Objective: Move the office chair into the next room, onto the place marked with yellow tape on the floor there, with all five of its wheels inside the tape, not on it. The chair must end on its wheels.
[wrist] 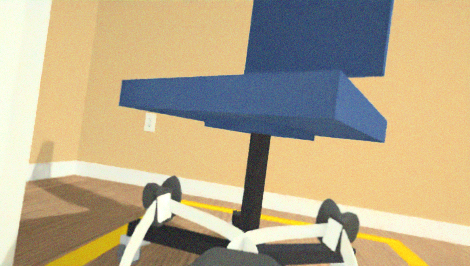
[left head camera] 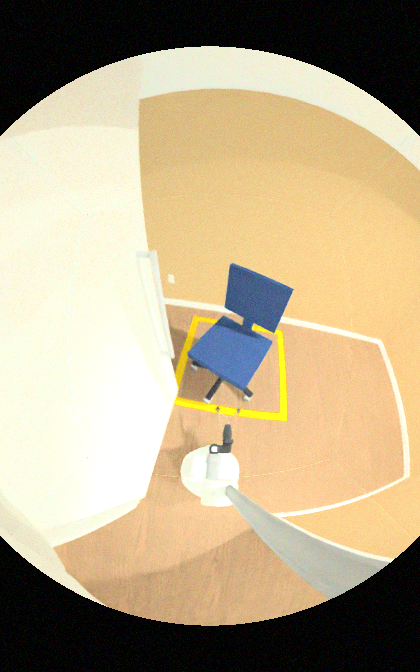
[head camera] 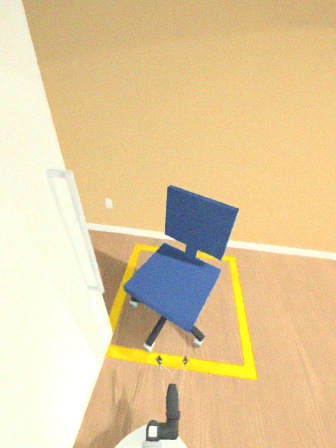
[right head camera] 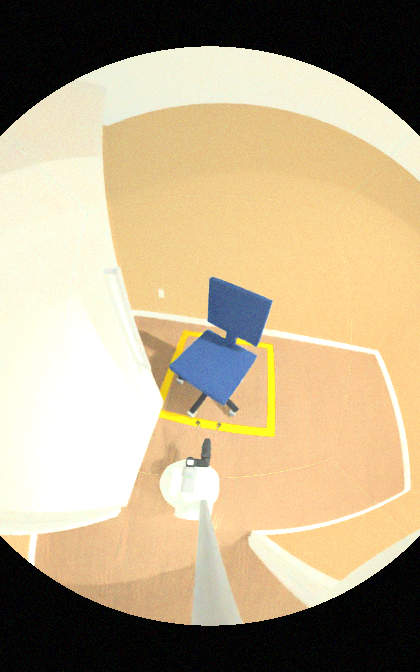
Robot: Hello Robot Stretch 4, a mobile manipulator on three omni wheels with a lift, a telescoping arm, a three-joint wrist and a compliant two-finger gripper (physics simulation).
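Places are measured from the robot's base along level axes (x back, y right, z up), in millimetres.
Where they show: gripper, fingertip midpoint: [wrist: 247,203] [left head camera: 227,406] [head camera: 172,355].
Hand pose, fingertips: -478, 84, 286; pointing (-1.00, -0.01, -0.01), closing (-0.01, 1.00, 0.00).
Note:
After its pixels a point has its place, as x, y, z.
The blue office chair [head camera: 172,285] {-825, 73, 443} [left head camera: 230,352] {-832, 75, 442} [right head camera: 213,366] [wrist: 230,100] {-643, 35, 402} stands upright within the yellow tape square [head camera: 244,320] {-842, 691, -26} [left head camera: 283,375] {-914, 695, -27} [right head camera: 271,390] [wrist: 82,250] {-952, -366, -27}. In the head camera view three of its wheels show: one near the left tape and two close inside the near tape, none seen on the tape. The other wheels are hidden under the seat. My gripper [head camera: 172,360] {-478, 84, 286} [left head camera: 228,411] {-478, 84, 286} [right head camera: 208,424] [wrist: 247,203] {-478, 84, 286} is open and empty, in front of the chair's near wheels. Its fingertips appear over the near tape strip in the head views.
A white wall or door panel [head camera: 45,300] {-420, -372, 921} [left head camera: 100,350] {-325, -385, 1129} [right head camera: 65,400] with a long pale handle [head camera: 77,230] {-664, -336, 1014} [left head camera: 157,305] {-689, -331, 978} [right head camera: 127,320] stands close on the left, by the near left tape corner. A tan wall [head camera: 200,125] {-1750, 235, 1197} [wrist: 190,30] {-1816, -417, 969} with a white skirting board is behind the chair.

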